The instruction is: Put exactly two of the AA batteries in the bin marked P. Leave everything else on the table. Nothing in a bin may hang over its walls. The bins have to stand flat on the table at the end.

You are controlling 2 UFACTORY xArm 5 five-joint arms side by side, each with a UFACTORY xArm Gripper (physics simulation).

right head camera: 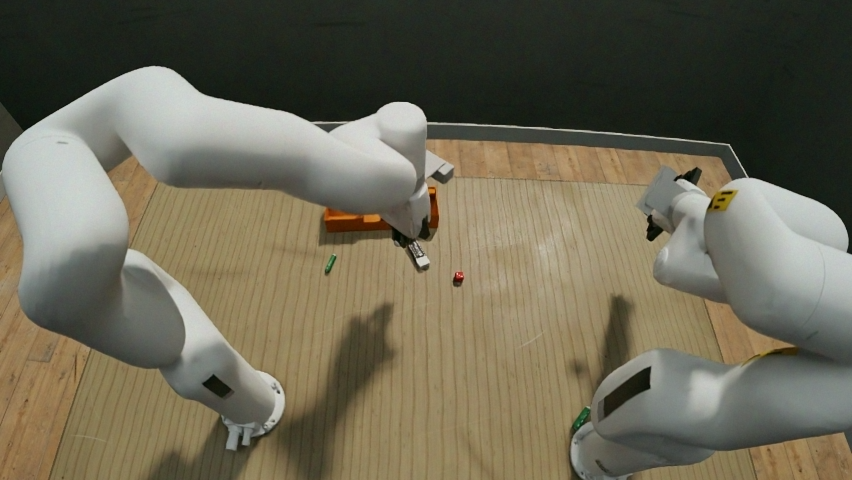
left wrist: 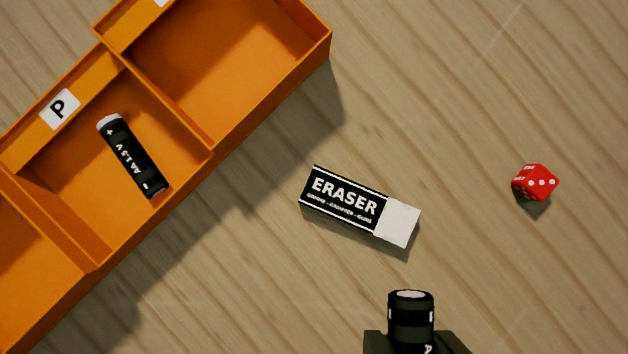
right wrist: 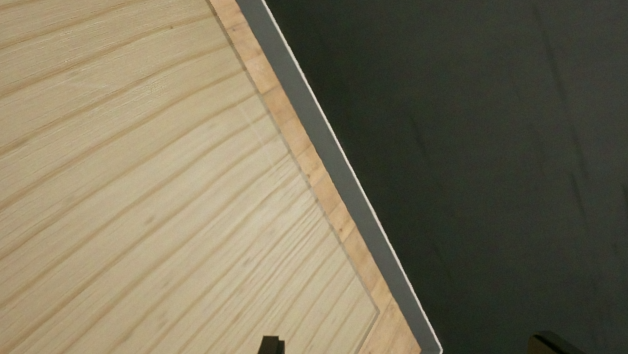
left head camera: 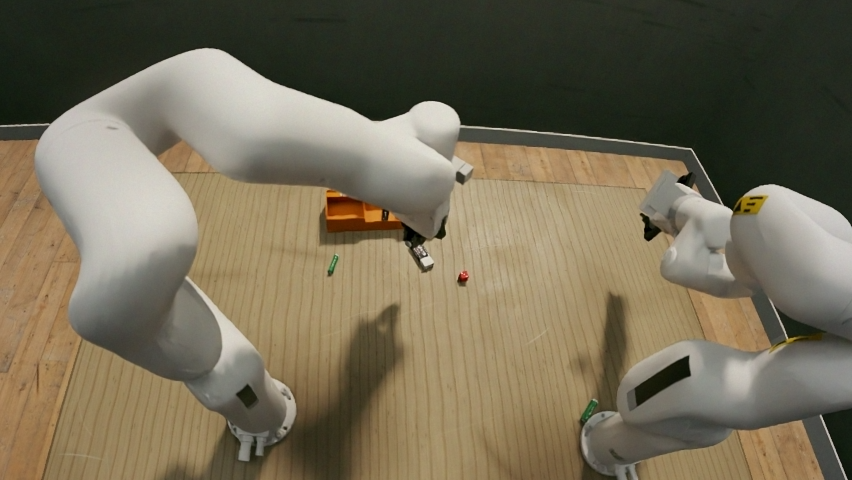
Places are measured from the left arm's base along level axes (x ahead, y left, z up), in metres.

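Pixels of known places: left gripper, between the fingertips: [right head camera: 403, 240] [left head camera: 414, 240]; left arm's base, origin of its link: [right head camera: 253, 404] [left head camera: 261, 411]; right arm's base, origin of its link: [right head camera: 601, 453] [left head camera: 609, 443].
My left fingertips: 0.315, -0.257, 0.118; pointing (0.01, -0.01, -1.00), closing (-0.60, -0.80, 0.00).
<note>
Ahead of a thing's pixels: the offset from my left fingertips to its top centre, as dx, dy, dz. "spot": to the spot under its first point.
The orange bin marked P @[+0.145, +0.064, -0.072] [left wrist: 172, 117] is the middle one of a row of orange bins. One black AA battery @[+0.139, +0.057, -0.097] [left wrist: 134, 156] [left head camera: 385, 214] lies inside it. My left gripper [left wrist: 411, 345] is shut on a second black AA battery @[spot: +0.020, -0.013, +0.014] [left wrist: 410, 315] and holds it above the table, beside the eraser in the left wrist view. In the head views the left arm hides part of the bins. My right gripper [right wrist: 400, 345] [left head camera: 668, 205] is open, raised over the right edge of the table, with no object between its fingers.
A black and white eraser @[+0.042, -0.028, -0.105] [left wrist: 359, 206] [left head camera: 422, 256] [right head camera: 418, 254] lies in front of the bins. A red die @[-0.008, -0.117, -0.102] [left wrist: 535, 182] [left head camera: 463, 276] [right head camera: 458, 277] lies to its right. One green battery-like cylinder @[+0.003, +0.159, -0.108] [left head camera: 333, 264] [right head camera: 330, 263] lies at the left, another @[-0.297, -0.359, -0.104] [left head camera: 589, 410] [right head camera: 580, 419] by the right arm's base.
</note>
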